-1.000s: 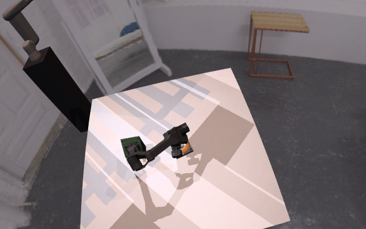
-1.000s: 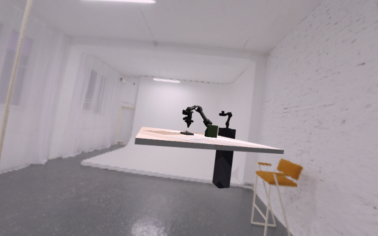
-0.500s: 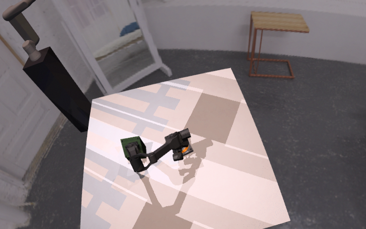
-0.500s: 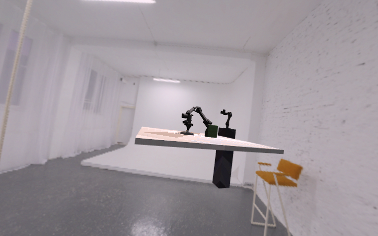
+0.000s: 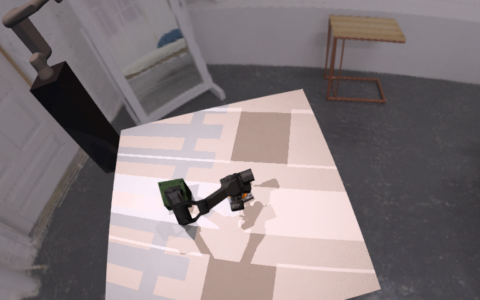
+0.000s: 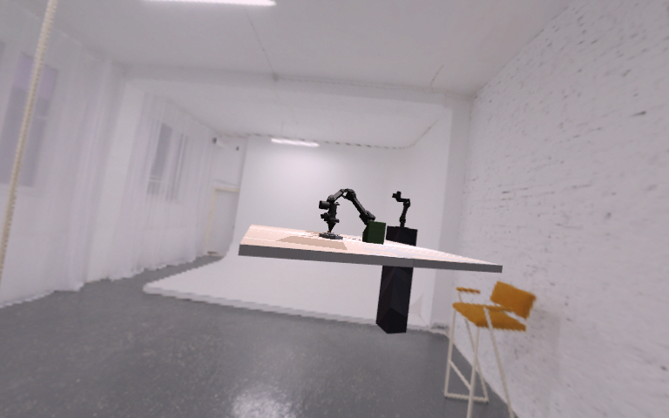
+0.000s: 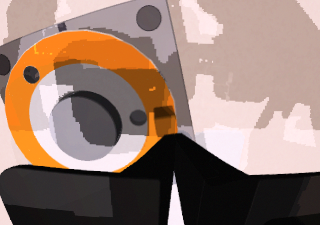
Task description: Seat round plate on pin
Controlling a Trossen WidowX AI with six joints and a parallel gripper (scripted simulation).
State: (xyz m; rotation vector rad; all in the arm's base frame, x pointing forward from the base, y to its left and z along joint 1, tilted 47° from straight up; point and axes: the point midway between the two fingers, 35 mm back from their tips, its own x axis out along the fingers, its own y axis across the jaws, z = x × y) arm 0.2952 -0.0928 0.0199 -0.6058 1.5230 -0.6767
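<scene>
My gripper tip is now 3 cm to the right of the round plate and 1 cm short of it. The rest, counted from my gripper tip: base: 5 cm to the left, 2 cm below, 1 cm ahead.
</scene>
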